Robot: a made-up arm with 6 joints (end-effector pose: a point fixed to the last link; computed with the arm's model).
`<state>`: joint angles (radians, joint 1 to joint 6).
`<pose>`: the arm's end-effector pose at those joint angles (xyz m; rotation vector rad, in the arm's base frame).
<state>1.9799 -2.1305 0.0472 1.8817 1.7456 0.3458</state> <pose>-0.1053 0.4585 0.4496 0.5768 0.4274 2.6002</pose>
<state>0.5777 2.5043 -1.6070 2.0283 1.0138 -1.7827</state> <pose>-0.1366 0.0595 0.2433 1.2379 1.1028 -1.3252</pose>
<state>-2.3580 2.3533 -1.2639 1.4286 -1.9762 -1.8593</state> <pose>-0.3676 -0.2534 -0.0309 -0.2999 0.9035 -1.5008</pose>
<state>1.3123 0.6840 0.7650 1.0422 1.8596 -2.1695</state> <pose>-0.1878 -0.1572 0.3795 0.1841 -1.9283 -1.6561</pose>
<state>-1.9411 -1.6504 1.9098 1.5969 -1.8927 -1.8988</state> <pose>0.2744 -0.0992 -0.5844 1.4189 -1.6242 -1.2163</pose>
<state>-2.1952 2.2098 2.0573 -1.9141 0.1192 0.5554</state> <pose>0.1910 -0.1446 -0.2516 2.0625 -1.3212 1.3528</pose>
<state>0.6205 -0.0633 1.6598 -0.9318 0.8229 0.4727</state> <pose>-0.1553 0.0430 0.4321 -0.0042 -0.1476 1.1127</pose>
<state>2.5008 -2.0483 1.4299 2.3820 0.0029 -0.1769</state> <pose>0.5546 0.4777 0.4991 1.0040 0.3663 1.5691</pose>
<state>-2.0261 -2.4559 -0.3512 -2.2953 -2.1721 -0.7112</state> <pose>0.5995 0.1465 -0.2708 -1.1708 1.1788 0.7078</pose>
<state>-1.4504 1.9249 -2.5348 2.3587 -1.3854 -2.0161</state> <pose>-0.6014 -0.5129 -0.0566 -0.3490 2.0880 -0.8478</pose>
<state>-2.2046 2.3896 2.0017 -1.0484 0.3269 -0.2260</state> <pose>0.2948 0.1023 -0.4470 -2.9707 0.4610 -0.2818</pose>
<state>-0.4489 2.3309 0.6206 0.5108 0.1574 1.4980</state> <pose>-0.3976 0.1627 0.4069 -1.4097 -0.0706 -1.2343</pose>
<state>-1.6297 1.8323 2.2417 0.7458 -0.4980 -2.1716</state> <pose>-0.2593 -0.4651 -0.4647 0.2687 0.4007 -0.9321</pose>
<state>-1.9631 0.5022 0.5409 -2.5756 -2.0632 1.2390</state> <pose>-0.0382 0.0102 -0.6473 1.4990 1.5083 0.8797</pose>
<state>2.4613 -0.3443 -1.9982 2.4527 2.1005 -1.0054</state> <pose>0.3340 -0.1795 0.3797 -1.1412 0.8315 0.4060</pose>
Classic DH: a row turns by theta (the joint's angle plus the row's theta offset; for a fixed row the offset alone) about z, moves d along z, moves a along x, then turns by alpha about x. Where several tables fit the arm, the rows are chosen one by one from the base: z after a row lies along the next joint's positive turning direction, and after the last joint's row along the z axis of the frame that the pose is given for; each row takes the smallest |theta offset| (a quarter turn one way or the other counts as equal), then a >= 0, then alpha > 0; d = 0 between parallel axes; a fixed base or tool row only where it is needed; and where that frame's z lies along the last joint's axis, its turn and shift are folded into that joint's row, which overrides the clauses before.
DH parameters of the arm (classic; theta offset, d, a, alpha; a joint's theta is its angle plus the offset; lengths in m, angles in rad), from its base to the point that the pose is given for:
base (fixed): 0 0.1317 0 -1.5708
joint 1: -1.5708 0.0443 0.0786 1.5708
joint 2: 0 0.2914 -0.1263 1.5708
joint 3: 1.5708 0.176 0.0051 -1.5708
joint 4: 1.5708 -0.1902 0.1056 -1.5708
joint 5: 1.5708 0.0194 0.0363 1.5708
joint 6: 1.5708 -0.2575 0.2439 1.5708
tool (fixed): 0 0.0679 0 0

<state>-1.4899 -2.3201 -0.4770 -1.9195 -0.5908 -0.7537</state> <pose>0.2144 -0.2151 -0.0054 -0.9983 1.2253 -0.9460</pose>
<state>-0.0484 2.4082 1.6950 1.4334 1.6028 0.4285</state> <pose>-0.2595 0.3806 0.4626 0.1935 -0.0683 1.6609</pose>
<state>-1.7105 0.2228 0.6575 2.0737 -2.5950 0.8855</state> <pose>-0.3941 -0.3855 -0.3789 0.7535 1.1456 -1.2471</pose>
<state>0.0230 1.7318 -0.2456 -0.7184 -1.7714 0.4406</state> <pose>-0.0901 0.3026 0.0544 2.8057 -0.2194 -0.4388</pose>
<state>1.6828 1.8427 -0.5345 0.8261 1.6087 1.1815</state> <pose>0.2851 -0.2530 0.1484 -0.5867 1.9022 -0.2905</pose>
